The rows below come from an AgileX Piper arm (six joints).
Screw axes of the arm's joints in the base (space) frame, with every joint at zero. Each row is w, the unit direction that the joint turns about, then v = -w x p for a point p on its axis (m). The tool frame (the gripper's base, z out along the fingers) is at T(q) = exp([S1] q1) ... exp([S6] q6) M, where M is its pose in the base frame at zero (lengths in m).
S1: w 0 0 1 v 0 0 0
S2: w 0 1 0 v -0.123 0 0
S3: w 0 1 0 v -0.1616 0 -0.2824
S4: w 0.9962 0 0.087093 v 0 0.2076 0
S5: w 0 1 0 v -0.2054 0 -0.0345
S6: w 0.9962 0 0.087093 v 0 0.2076 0
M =
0.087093 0 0.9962 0.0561
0 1 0 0
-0.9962 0 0.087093 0.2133
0 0 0 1
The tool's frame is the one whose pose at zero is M.
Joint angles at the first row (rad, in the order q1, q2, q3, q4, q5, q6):
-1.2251 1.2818 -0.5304 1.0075 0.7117 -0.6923
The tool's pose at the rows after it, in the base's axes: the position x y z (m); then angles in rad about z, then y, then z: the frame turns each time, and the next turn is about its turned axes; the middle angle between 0 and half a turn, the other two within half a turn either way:
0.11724, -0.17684, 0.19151, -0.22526, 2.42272, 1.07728
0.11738, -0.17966, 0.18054, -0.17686, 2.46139, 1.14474
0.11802, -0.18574, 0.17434, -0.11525, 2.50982, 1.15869
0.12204, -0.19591, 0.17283, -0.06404, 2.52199, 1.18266
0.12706, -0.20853, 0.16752, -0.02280, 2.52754, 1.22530
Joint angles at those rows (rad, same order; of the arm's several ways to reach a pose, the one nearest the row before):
-1.2251 1.3258 -0.5304 1.0203 0.7078 -0.6783
-1.2251 1.3750 -0.5304 1.0009 0.7041 -0.6601
-1.2251 1.4235 -0.5585 0.9348 0.7175 -0.6559
-1.2251 1.4738 -0.6054 0.9088 0.7414 -0.6559
-1.2251 1.5401 -0.6526 0.9072 0.7509 -0.6559

